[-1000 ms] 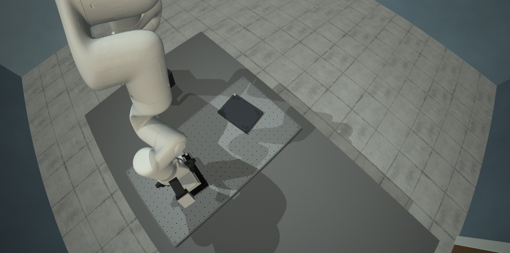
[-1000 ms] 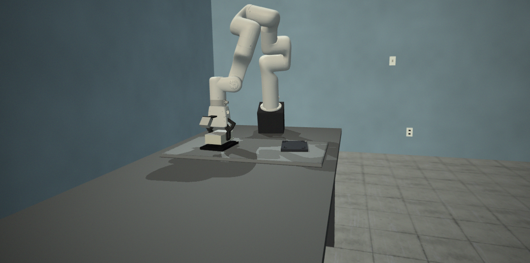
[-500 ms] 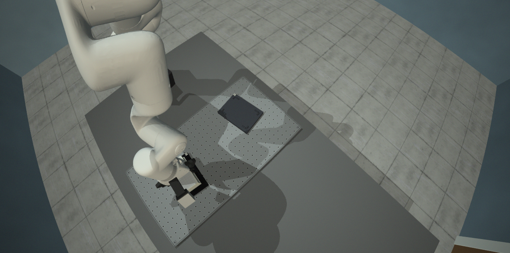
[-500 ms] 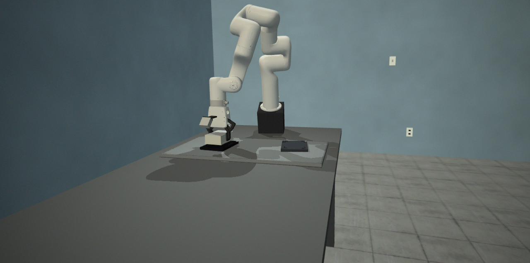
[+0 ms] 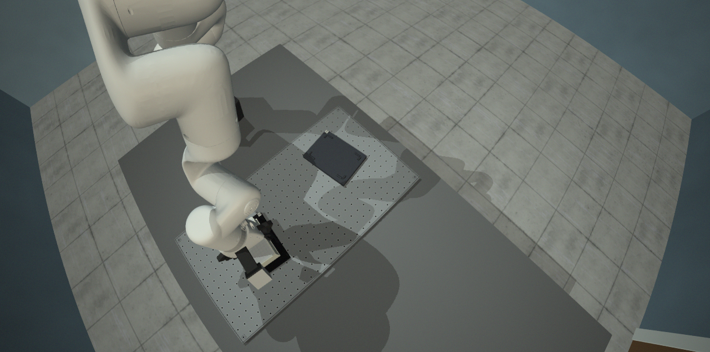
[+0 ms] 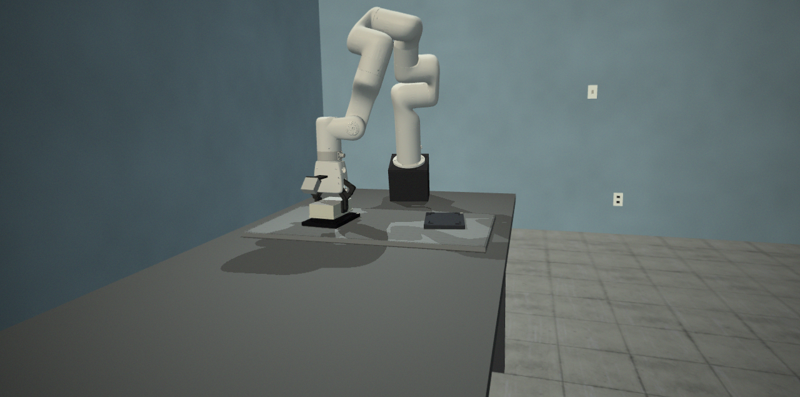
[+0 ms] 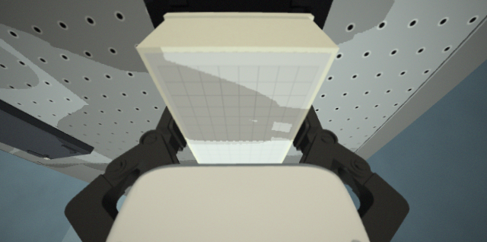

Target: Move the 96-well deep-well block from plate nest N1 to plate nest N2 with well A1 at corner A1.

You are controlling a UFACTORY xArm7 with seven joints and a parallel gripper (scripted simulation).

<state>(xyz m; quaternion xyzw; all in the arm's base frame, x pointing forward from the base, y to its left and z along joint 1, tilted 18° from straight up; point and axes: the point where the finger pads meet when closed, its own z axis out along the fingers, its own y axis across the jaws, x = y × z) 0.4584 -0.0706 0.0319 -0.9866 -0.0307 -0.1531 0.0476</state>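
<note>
Now: hand 4 cm above the black plate nest N2. From my hand the other things lie so: dark plate nest N1: 12 cm behind, 33 cm to the left, 4 cm below; then cream 96-well deep-well block: right at my hand.
</note>
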